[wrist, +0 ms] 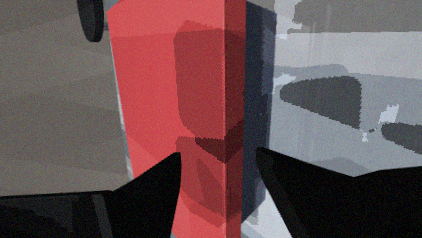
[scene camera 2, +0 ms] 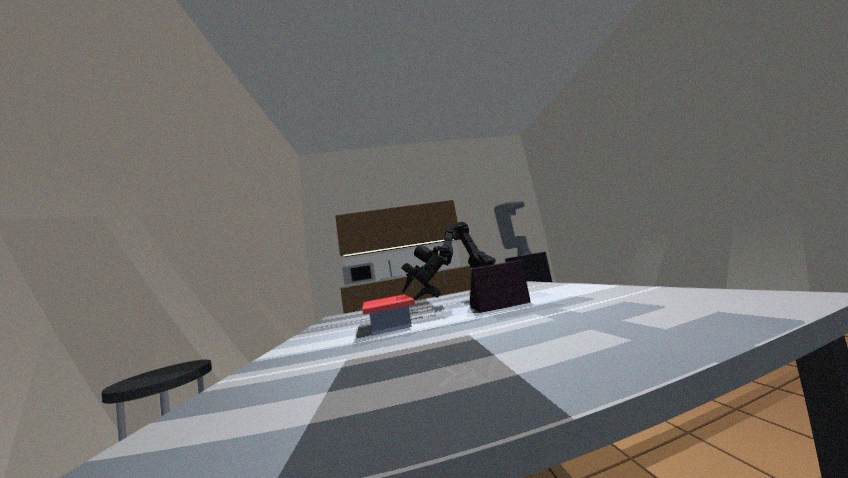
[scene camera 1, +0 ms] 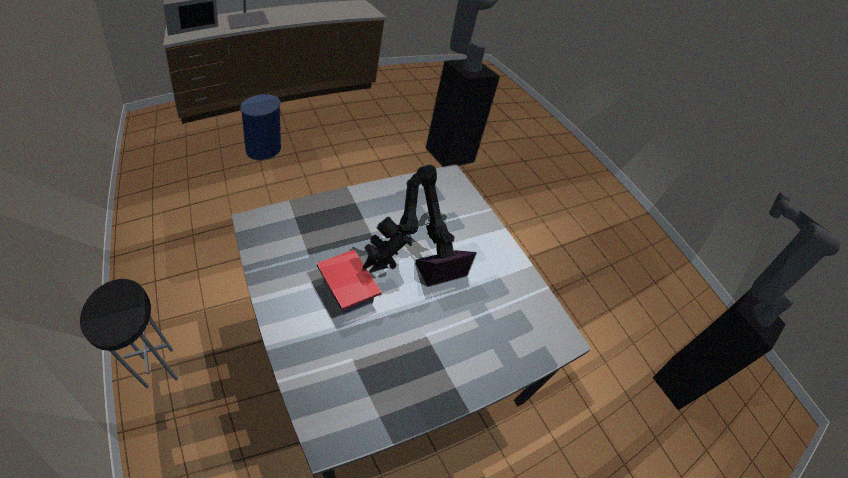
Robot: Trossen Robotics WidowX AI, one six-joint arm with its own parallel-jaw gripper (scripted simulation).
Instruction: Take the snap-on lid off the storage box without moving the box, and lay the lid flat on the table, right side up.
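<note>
I can see my gripper, and the wrist view and scene camera 2 also show me that gripper. A red lid is here in the scene, and so is a storage box.
</note>
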